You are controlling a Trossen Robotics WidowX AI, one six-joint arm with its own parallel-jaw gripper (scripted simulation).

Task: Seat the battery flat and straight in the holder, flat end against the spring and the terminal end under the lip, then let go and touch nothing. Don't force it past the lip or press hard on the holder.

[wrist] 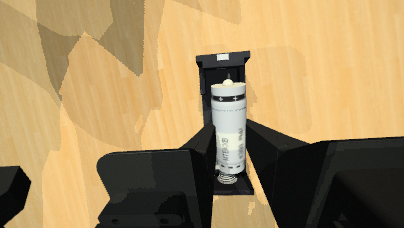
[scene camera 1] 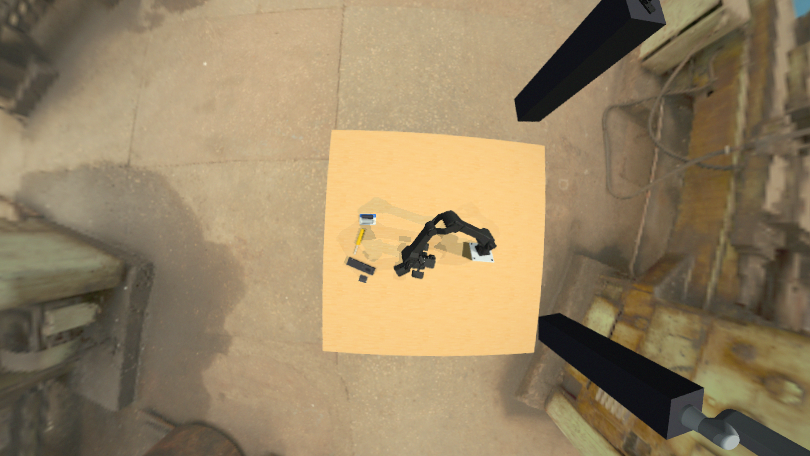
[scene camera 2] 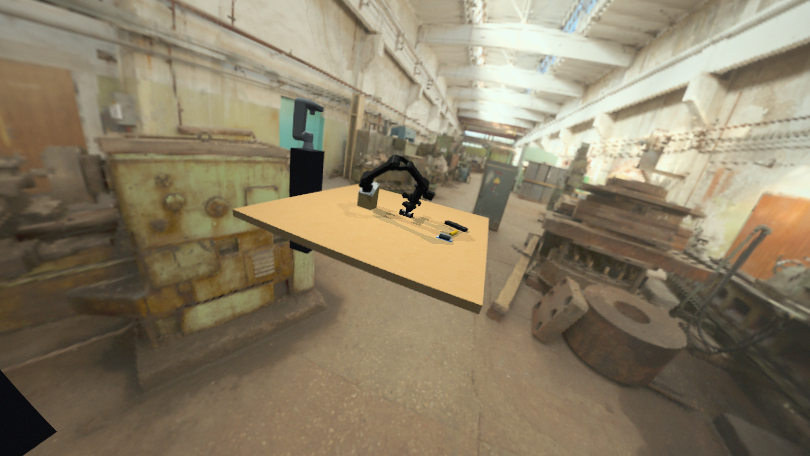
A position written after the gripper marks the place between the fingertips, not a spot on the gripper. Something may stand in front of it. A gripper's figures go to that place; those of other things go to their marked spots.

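You've got the gripper (wrist: 228, 125) at 12 cm from the lens, and there's a battery (wrist: 228, 103) that's 9 cm from the lens.
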